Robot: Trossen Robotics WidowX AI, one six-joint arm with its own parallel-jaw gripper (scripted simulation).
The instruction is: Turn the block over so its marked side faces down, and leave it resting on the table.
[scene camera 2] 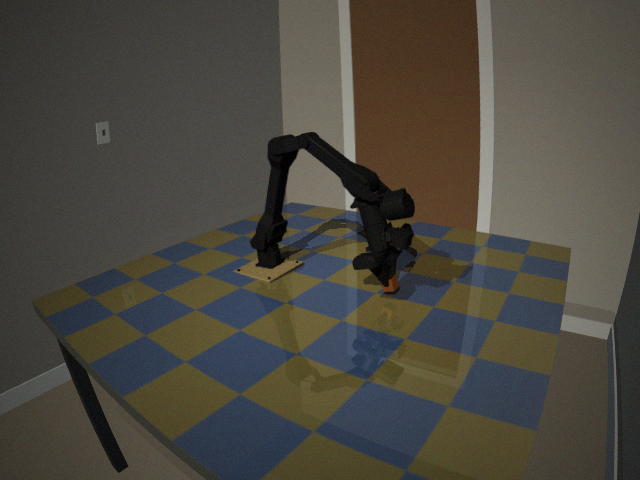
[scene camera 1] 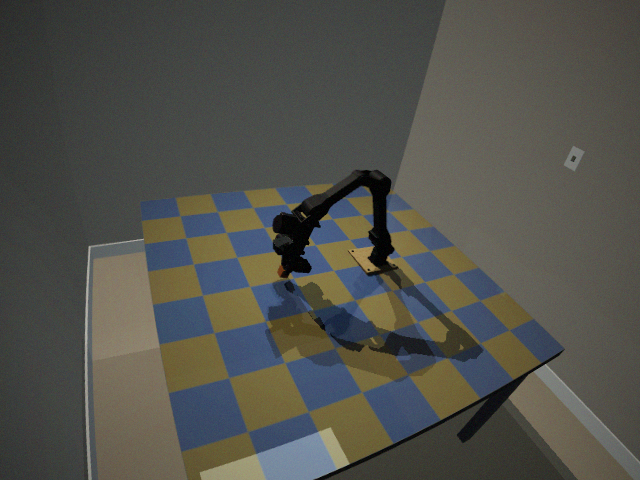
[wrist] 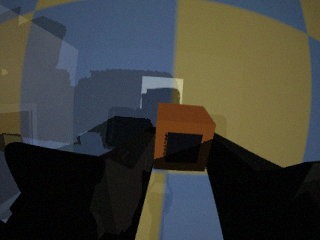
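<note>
Scene camera 1 shows the gripper, as does the wrist view. The gripper is carrying an orange block.
</note>
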